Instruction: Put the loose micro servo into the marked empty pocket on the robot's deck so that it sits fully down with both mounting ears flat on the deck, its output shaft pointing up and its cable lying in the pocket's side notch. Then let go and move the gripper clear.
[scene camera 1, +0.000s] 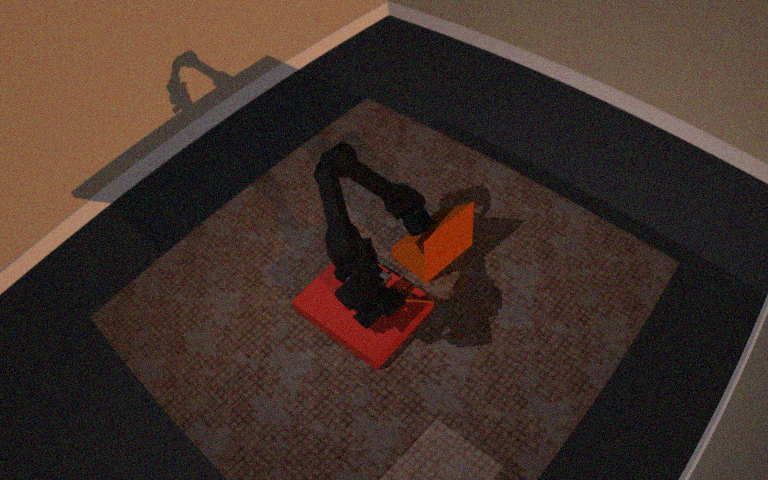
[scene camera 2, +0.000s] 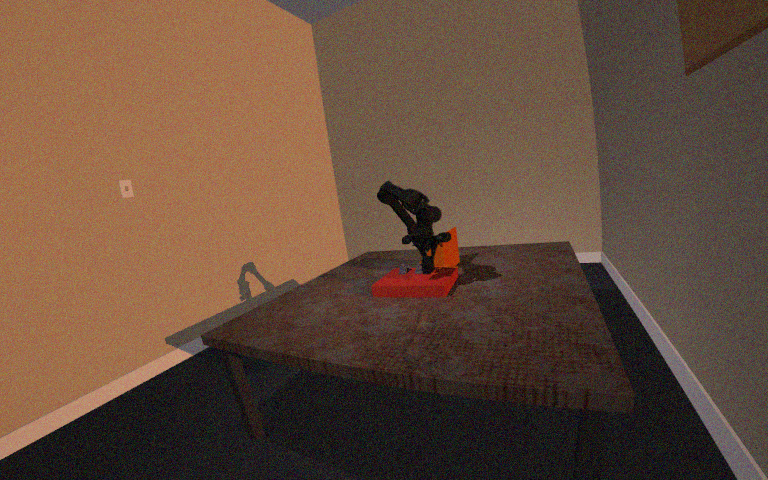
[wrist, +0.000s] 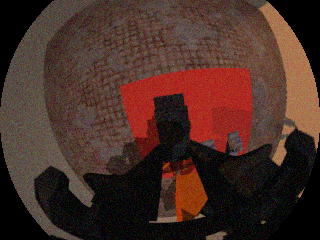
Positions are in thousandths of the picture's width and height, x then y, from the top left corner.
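Observation:
Scene camera 1 shows my gripper (scene camera 1: 485, 636) and a red robot deck (scene camera 1: 412, 632). In scene camera 2, my gripper (scene camera 2: 558, 541) is visible. The wrist view contains a micro servo (wrist: 542, 523), the red robot deck (wrist: 686, 419) and my gripper (wrist: 548, 606).

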